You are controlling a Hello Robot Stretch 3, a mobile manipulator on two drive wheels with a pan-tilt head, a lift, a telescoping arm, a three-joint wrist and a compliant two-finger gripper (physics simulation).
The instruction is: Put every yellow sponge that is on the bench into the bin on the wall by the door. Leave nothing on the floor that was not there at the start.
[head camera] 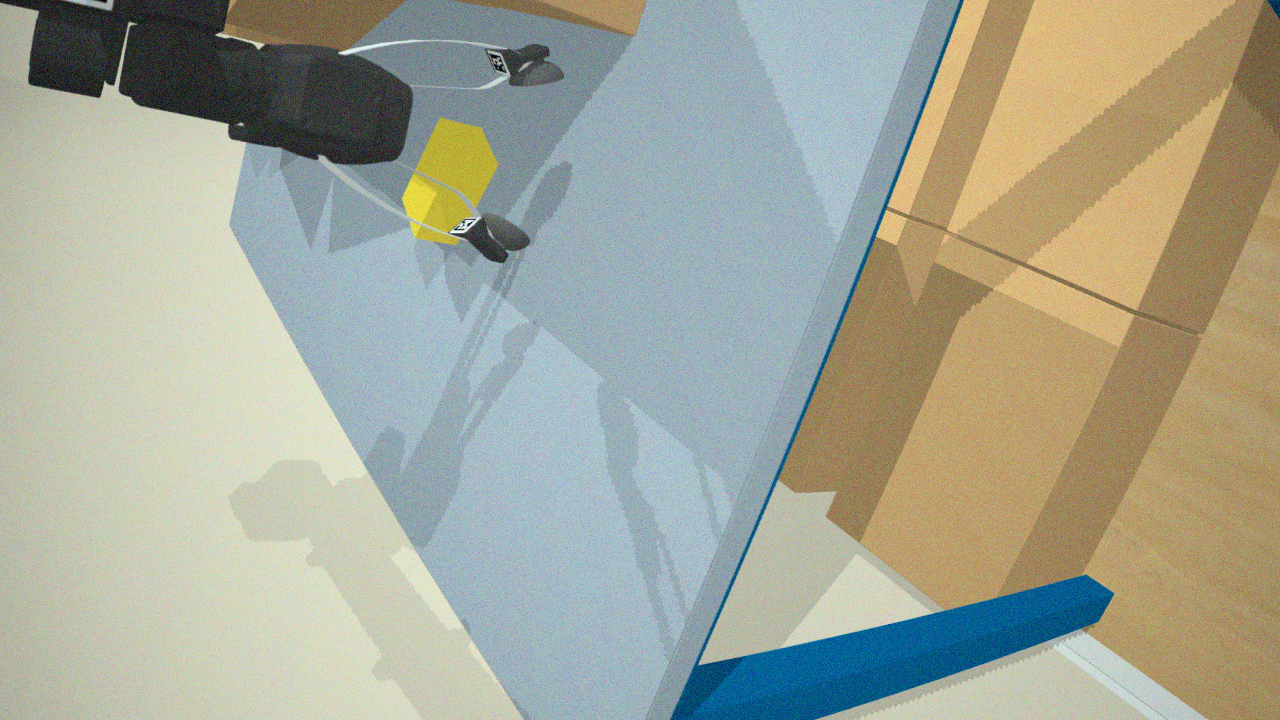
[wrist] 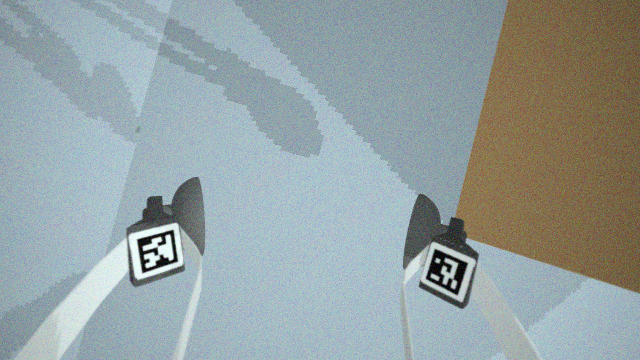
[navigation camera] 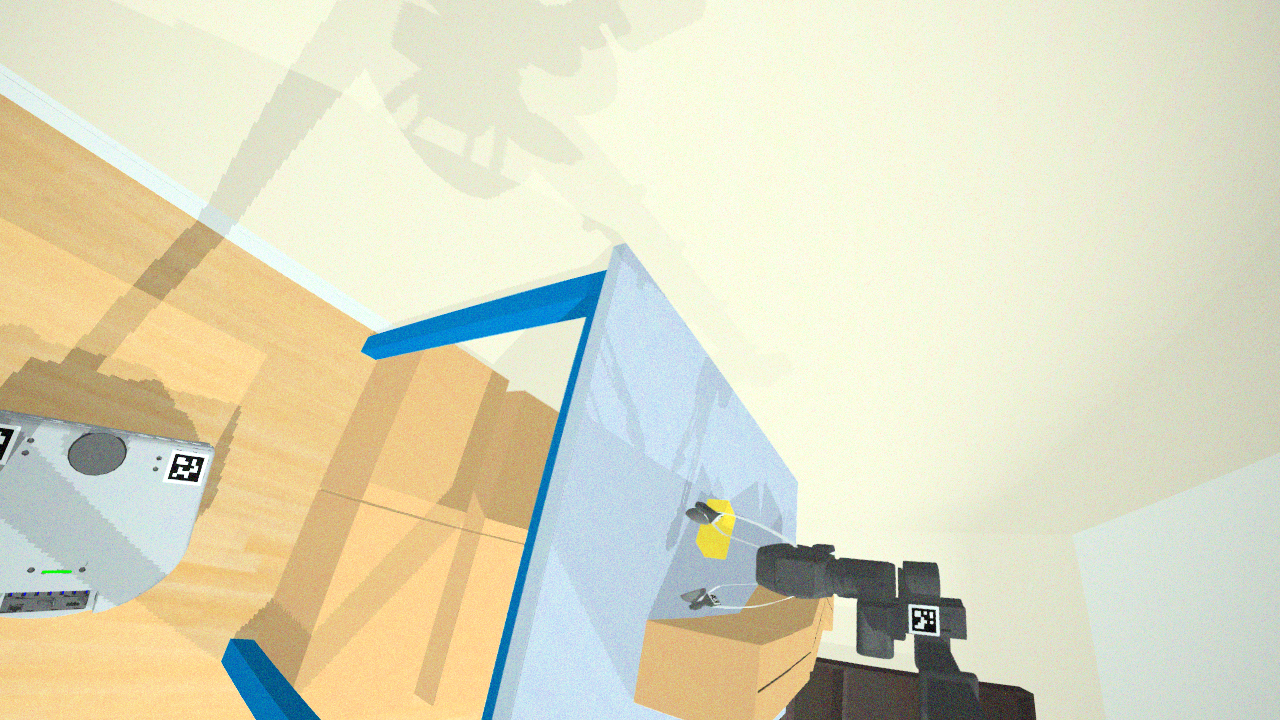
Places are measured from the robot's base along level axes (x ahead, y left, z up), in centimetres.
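Pixels of known places: gripper, between the fingertips: (head camera: 537,158) (wrist: 308,211) (navigation camera: 686,553); robot's base, origin of its link: (navigation camera: 98,451).
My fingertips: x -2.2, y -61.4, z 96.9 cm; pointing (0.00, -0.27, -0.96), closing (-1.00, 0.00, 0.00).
Note:
Ahead of a thing's pixels: the offset from my fingertips to its middle. "pt": to the spot under its first point. Level surfaces: height alone.
A yellow sponge block @(dx +2.7, dy -22.0, dz -3.2 cm) (head camera: 458,156) (navigation camera: 716,535) stands on the pale blue bench @(dz -5.4 cm) (head camera: 554,429) (navigation camera: 617,438) (wrist: 360,55); it does not show in the wrist view. My gripper (head camera: 516,152) (navigation camera: 700,555) (wrist: 308,211) is open above the bench, with its fingers wide apart and nothing between the tips. In the head view one finger crosses in front of the sponge's lower part, and the other finger is on the cardboard box's side. I cannot tell the exact height of the fingertips. The wall bin and the door do not show.
A cardboard box @(dx -19.0, dy -9.9, dz +3.6 cm) (head camera: 554,10) (navigation camera: 698,662) (wrist: 560,125) stands on the bench close to one finger. More cardboard boxes (head camera: 993,447) (navigation camera: 411,573) are under the bench by its blue leg @(pt dx +38.7, dy +14.4, dz -43.4 cm) (head camera: 904,649) (navigation camera: 483,317). A wall is behind the bench. Dark brown furniture (navigation camera: 904,694) stands beyond it.

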